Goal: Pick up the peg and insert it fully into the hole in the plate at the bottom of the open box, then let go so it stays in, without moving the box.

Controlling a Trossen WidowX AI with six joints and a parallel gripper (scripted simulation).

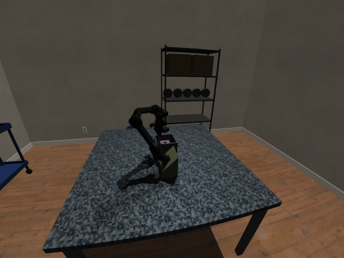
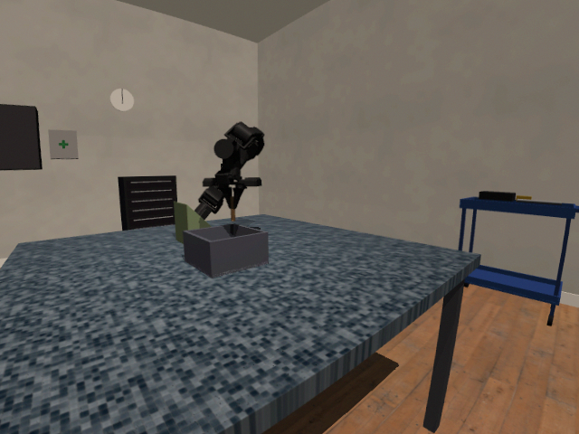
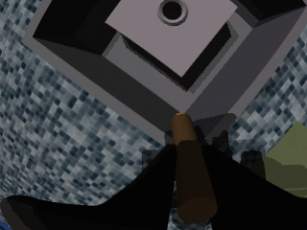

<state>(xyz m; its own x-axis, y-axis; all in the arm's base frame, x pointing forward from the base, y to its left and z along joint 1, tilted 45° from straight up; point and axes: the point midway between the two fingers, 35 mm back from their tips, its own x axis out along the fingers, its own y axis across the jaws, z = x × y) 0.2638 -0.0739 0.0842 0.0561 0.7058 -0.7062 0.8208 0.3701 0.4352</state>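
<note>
Right now the pale plate is 5 cm ahead of my hand, 6 cm to the right of it and 15 cm below it. Also, from my hand: peg (4 cm below); then dark grey box (5 cm ahead, 6 cm to the right, 17 cm below).
</note>
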